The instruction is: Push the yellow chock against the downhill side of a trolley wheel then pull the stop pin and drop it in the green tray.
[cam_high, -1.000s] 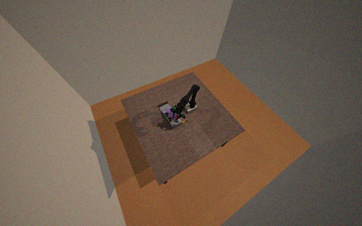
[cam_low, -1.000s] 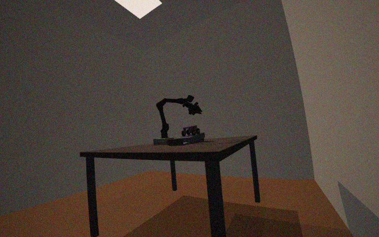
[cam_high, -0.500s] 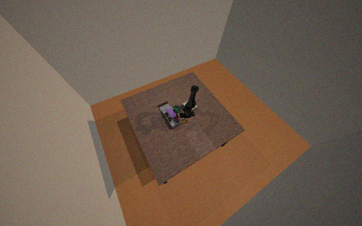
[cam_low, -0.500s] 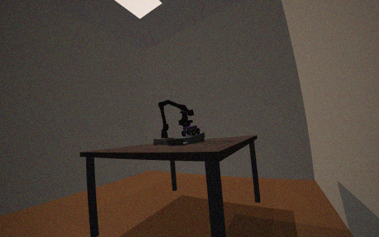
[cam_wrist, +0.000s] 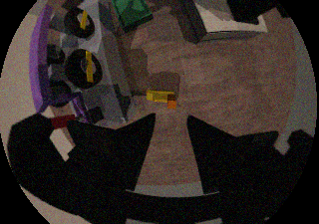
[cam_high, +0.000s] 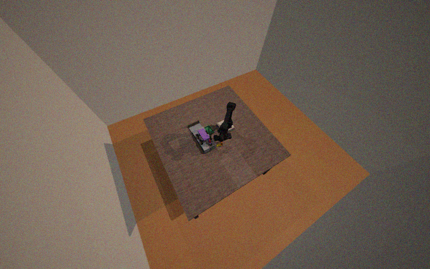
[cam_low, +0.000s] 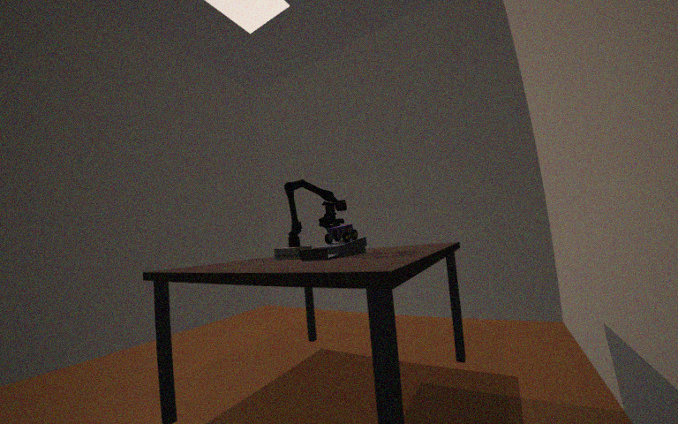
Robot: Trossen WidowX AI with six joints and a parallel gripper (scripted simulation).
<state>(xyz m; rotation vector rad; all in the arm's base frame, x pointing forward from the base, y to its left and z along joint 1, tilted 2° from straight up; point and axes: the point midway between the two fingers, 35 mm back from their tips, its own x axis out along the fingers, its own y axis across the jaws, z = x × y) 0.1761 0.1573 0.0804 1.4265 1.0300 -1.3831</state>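
Right now the yellow chock is 9 cm below my gripper tip, 2 cm ahead of it and 1 cm to the right of it. Also, from my gripper tip: red-headed stop pin (13 cm ahead, 3 cm to the right, 2 cm above); purple trolley (16 cm ahead, 13 cm to the right, 1 cm above); grey ramp (16 cm ahead, 14 cm to the right, 6 cm below).
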